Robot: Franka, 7 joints.
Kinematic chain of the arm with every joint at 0, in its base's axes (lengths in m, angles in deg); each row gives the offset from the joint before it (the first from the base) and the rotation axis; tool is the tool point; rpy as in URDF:
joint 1: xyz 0 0 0.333 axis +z
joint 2: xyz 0 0 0 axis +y
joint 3: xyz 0 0 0.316 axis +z
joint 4: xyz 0.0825 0 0 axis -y
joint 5: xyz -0.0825 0 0.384 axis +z
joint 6: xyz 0 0 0 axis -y
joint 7: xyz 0.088 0 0 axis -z
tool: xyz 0 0 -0.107 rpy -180 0 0
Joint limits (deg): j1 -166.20..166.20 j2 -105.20..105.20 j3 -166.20..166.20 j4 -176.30..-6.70 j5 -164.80..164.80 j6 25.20..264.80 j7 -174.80..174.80
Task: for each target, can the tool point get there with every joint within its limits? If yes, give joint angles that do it. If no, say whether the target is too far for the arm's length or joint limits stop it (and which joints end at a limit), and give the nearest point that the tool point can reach.
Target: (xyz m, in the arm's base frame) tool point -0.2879 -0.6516 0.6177
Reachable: yes | joints 87.35 -40.25 128.17 -45.95 54.68 83.55 118.71
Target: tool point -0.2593 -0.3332 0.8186
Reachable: yes | joints -54.77 46.23 -113.26 -102.29 38.28 239.90 142.77
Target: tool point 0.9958 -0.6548 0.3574
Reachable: no: too far | nearest point 0.7167 -0.4712 0.3506 | short by 0.334 m
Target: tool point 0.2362 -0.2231 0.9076
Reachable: yes | joints 72.96 29.37 -132.70 -74.00 129.91 214.04 3.41
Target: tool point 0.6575 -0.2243 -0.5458
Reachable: no: too far | nearest point 0.5186 -0.1769 -0.2902 | short by 0.295 m
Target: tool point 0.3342 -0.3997 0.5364
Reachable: yes | joints 10.80 -18.53 -47.63 -128.98 59.48 183.68 66.98
